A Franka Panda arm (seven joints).
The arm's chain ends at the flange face. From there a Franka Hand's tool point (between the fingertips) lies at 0.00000 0.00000 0.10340 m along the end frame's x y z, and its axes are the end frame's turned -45 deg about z.
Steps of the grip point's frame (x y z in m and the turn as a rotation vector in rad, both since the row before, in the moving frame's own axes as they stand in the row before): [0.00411, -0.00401, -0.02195, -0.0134, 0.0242, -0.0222]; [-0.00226, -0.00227, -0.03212, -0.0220, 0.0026, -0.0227]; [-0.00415, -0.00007, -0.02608, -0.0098, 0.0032, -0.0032]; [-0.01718, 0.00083, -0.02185, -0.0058, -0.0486, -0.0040]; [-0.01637, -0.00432, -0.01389, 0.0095, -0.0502, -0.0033]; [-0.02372, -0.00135, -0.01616, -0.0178, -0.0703, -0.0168]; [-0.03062, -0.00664, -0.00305, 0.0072, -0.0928, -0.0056]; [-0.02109, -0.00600, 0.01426, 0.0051, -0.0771, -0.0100]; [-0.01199, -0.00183, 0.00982, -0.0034, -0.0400, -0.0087]
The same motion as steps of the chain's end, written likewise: [-0.00267, -0.00492, -0.02191, 0.0076, 0.0266, -0.0222]; [-0.00502, -0.00140, -0.03209, -0.0137, 0.0174, -0.0227]; [-0.00394, 0.00240, -0.02607, -0.0047, 0.0092, -0.0032]; [-0.00844, 0.00875, -0.02173, -0.0385, -0.0303, -0.0040]; [-0.01027, 0.00554, -0.01376, -0.0288, -0.0422, -0.0033]; [-0.01395, 0.00935, -0.01589, -0.0623, -0.0371, -0.0168]; [-0.01906, 0.01069, -0.00260, -0.0605, -0.0707, -0.0056]; [-0.01318, 0.00538, 0.01457, -0.0509, -0.0581, -0.0100]; [-0.00711, 0.00400, 0.00990, -0.0307, -0.0259, -0.0087]
